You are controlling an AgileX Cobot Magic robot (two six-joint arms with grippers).
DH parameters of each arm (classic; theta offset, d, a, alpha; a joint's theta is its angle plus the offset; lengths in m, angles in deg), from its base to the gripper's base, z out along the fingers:
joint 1: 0 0.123 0 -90
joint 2: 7.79 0 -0.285 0
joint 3: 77.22 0 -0.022 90
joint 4: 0 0.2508 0 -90
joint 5: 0 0 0.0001 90
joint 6: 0 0.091 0 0
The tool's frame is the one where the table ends.
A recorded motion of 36 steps. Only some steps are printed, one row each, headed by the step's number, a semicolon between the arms.
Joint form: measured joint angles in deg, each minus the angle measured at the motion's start. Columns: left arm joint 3, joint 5, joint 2, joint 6, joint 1, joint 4; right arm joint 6, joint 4, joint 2, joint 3, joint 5, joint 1.
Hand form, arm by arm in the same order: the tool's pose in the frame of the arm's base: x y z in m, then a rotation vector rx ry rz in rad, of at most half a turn. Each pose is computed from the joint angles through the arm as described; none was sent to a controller.
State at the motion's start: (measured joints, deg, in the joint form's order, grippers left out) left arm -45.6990 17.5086 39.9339 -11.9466 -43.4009 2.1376; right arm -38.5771 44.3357 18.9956 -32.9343 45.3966 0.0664
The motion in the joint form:
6: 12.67 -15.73 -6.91 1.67 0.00 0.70; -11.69 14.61 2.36 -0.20 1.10 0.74
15: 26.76 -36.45 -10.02 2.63 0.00 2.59; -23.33 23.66 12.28 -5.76 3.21 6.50
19: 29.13 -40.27 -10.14 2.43 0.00 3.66; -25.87 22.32 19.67 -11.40 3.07 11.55
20: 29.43 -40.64 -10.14 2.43 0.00 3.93; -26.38 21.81 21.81 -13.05 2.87 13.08
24: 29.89 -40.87 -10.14 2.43 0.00 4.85; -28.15 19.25 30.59 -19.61 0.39 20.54
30: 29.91 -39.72 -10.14 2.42 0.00 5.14; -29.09 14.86 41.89 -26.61 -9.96 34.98
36: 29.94 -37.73 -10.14 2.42 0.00 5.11; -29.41 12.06 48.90 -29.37 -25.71 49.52
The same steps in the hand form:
6: 0.0895 -0.0845 0.3580 0.4793 1.4810 -0.7057; 0.0538 0.0574 0.3406 -0.5151 1.6905 0.5847
15: 0.0818 -0.0807 0.3132 0.4784 1.2974 -0.7259; 0.0753 0.0724 0.3659 -0.7008 1.6103 0.7125
19: 0.0801 -0.0806 0.3052 0.4871 1.2650 -0.7291; 0.0954 0.0835 0.3822 -0.8165 1.6023 0.7311
20: 0.0799 -0.0807 0.3040 0.4913 1.2621 -0.7274; 0.1016 0.0876 0.3863 -0.8475 1.6001 0.7360
24: 0.0794 -0.0811 0.3016 0.5073 1.2602 -0.7187; 0.1278 0.1105 0.3995 -0.9711 1.5818 0.7472
30: 0.0798 -0.0814 0.2997 0.5173 1.2782 -0.7104; 0.1548 0.1640 0.4041 -1.0995 1.5276 0.7378
36: 0.0805 -0.0816 0.2964 0.5265 1.3125 -0.7005; 0.1530 0.2191 0.4006 -1.1237 1.4367 0.7061

